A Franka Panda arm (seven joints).
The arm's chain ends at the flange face. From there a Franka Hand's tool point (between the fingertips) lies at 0.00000 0.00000 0.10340 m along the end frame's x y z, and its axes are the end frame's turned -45 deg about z.
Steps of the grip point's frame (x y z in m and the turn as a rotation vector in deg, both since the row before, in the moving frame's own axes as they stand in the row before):
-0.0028, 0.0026, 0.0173, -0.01, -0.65, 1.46
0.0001, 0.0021, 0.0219, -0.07, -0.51, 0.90
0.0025, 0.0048, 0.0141, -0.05, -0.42, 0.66
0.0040, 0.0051, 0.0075, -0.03, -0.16, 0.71
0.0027, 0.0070, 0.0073, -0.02, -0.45, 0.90
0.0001, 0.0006, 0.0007, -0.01, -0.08, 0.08
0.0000, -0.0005, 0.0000, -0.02, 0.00, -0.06
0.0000, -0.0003, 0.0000, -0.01, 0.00, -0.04
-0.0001, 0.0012, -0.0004, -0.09, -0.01, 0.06
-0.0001, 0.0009, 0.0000, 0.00, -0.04, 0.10
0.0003, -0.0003, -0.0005, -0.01, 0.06, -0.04
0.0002, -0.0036, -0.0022, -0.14, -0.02, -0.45
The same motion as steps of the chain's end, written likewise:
0.0007, 0.0030, 0.0173, -0.47, -0.45, 1.46
0.0021, 0.0007, 0.0219, -0.41, -0.31, 0.90
0.0056, 0.0010, 0.0141, -0.33, -0.26, 0.66
0.0066, 0.0005, 0.0075, -0.13, -0.09, 0.71
0.0074, 0.0024, 0.0073, -0.33, -0.30, 0.90
0.0006, 0.0002, 0.0007, -0.06, -0.05, 0.08
-0.0004, -0.0004, 0.0000, -0.01, 0.01, -0.06
-0.0002, -0.0002, 0.0000, -0.01, 0.01, -0.04
0.0007, 0.0008, -0.0004, -0.07, 0.06, 0.06
0.0006, 0.0007, 0.0000, -0.03, -0.03, 0.10
-0.0001, -0.0004, -0.0005, 0.04, 0.05, -0.04
-0.0026, -0.0029, -0.0022, -0.11, 0.08, -0.45

